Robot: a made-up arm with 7 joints. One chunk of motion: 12 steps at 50 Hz.
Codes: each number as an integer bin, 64 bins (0 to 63) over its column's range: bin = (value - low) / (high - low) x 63, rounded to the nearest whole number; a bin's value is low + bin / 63 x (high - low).
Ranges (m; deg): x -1.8..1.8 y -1.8..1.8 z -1.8..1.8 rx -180..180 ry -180..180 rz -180..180
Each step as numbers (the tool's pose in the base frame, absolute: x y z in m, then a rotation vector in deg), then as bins.
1 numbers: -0.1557 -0.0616 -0.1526 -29.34 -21.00 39.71
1 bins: 29 30 29 26 28 38
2 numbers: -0.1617 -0.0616 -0.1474 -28.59 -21.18 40.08
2 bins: 29 30 29 26 28 39
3 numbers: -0.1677 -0.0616 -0.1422 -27.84 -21.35 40.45
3 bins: 29 30 29 27 28 39
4 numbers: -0.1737 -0.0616 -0.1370 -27.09 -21.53 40.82
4 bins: 28 30 29 27 28 39
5 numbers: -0.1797 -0.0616 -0.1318 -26.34 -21.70 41.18
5 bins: 28 30 29 27 28 39
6 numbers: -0.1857 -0.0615 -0.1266 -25.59 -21.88 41.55
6 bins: 28 30 29 27 28 39
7 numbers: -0.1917 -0.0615 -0.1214 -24.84 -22.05 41.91
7 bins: 28 30 29 27 28 39
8 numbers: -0.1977 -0.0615 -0.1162 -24.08 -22.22 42.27
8 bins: 28 30 29 27 28 39
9 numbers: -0.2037 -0.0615 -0.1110 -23.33 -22.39 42.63
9 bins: 28 30 30 27 28 39
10 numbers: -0.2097 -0.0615 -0.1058 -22.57 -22.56 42.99
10 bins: 28 30 30 28 28 39
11 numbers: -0.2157 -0.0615 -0.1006 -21.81 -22.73 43.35
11 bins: 28 30 30 28 28 39
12 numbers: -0.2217 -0.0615 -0.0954 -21.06 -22.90 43.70
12 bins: 28 30 30 28 27 39
